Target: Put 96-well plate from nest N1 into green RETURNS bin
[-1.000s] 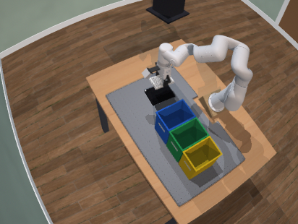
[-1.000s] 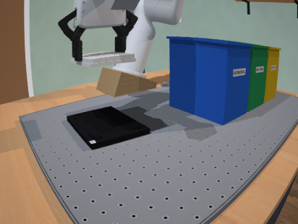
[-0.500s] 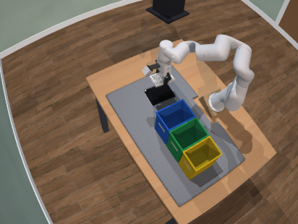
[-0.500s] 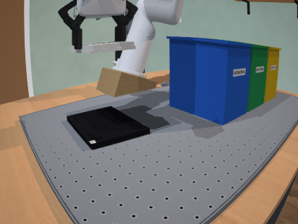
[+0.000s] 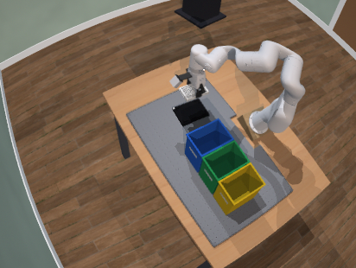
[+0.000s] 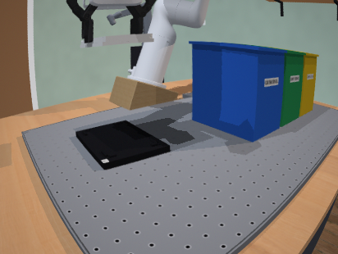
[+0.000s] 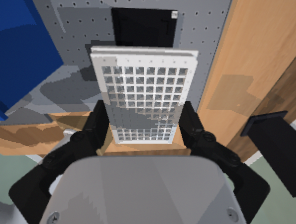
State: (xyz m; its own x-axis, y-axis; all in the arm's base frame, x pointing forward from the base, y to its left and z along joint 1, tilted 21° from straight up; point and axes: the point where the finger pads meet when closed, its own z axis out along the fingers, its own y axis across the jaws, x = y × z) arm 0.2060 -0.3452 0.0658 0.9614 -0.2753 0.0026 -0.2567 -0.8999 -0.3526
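Now: hand 37 cm to the right of the green bin, 15 cm short of it and 11 cm above it. Round my hand: black plate nest: 19 cm below; then white 96-well plate: 1 cm below; then blue bin: 24 cm to the left, 12 cm ahead, 11 cm below.
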